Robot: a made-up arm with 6 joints. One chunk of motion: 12 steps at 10 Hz.
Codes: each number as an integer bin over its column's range. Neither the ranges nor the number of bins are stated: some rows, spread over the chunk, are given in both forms.
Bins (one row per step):
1: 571 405 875 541 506 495
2: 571 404 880 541 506 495
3: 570 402 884 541 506 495
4: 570 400 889 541 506 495
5: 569 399 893 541 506 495
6: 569 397 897 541 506 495
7: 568 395 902 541 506 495
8: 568 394 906 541 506 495
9: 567 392 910 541 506 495
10: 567 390 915 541 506 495
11: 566 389 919 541 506 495
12: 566 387 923 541 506 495
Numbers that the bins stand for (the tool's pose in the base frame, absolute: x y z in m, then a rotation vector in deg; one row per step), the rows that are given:
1: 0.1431 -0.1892 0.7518 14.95 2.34 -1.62
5: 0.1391 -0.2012 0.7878 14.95 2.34 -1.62
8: 0.1371 -0.2112 0.8138 14.95 2.34 -1.62
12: 0.1331 -0.2252 0.8478 14.95 2.34 -1.62
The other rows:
2: 0.1431 -0.1912 0.7618 14.95 2.34 -1.62
3: 0.1411 -0.1952 0.7698 14.95 2.34 -1.62
4: 0.1411 -0.1992 0.7798 14.95 2.34 -1.62
6: 0.1391 -0.2052 0.7958 14.95 2.34 -1.62
7: 0.1371 -0.2092 0.8058 14.95 2.34 -1.62
9: 0.1351 -0.2152 0.8218 14.95 2.34 -1.62
10: 0.1351 -0.2192 0.8318 14.95 2.34 -1.62
11: 0.1331 -0.2212 0.8398 14.95 2.34 -1.62

